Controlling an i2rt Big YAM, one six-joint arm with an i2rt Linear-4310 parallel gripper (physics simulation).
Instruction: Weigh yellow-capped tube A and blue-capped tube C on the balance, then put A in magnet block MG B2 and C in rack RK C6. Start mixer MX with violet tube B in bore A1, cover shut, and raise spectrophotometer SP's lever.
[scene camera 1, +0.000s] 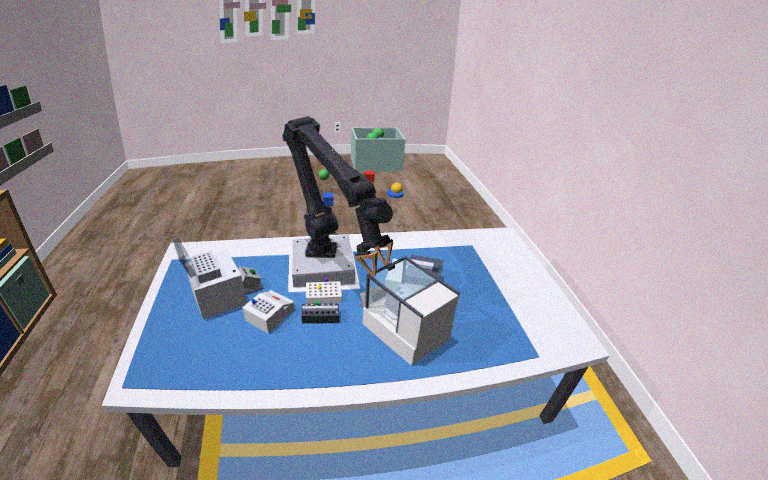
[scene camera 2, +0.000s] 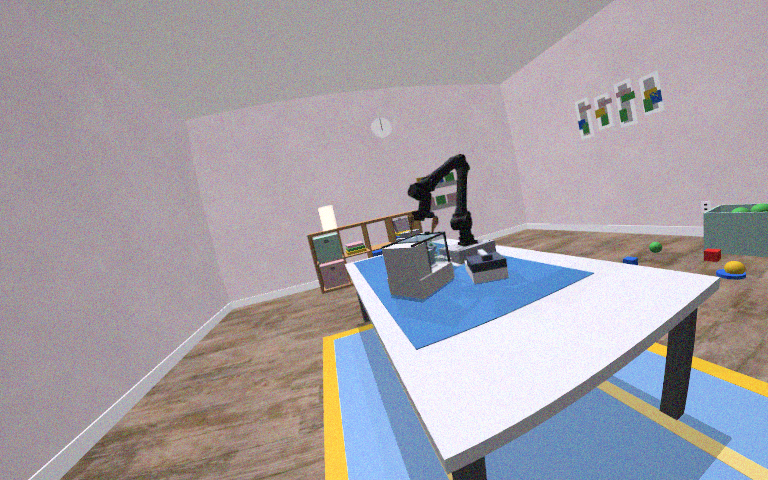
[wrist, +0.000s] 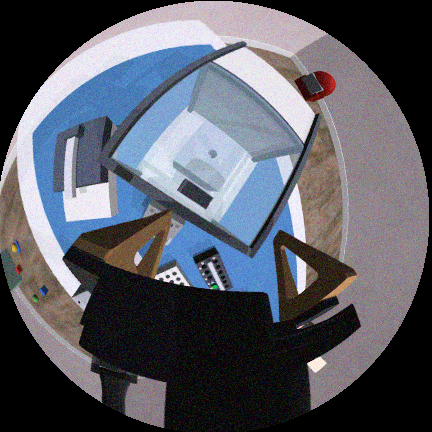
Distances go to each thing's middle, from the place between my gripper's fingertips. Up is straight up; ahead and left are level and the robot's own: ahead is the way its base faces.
Scene:
Now: hand 70 mm to the right of the balance door (scene camera 1: 403, 278) and 20 mm short of it. The rest, counted from my hand: balance (scene camera 1: 413, 327): 100 mm to the left, 100 mm below, 50 mm ahead.

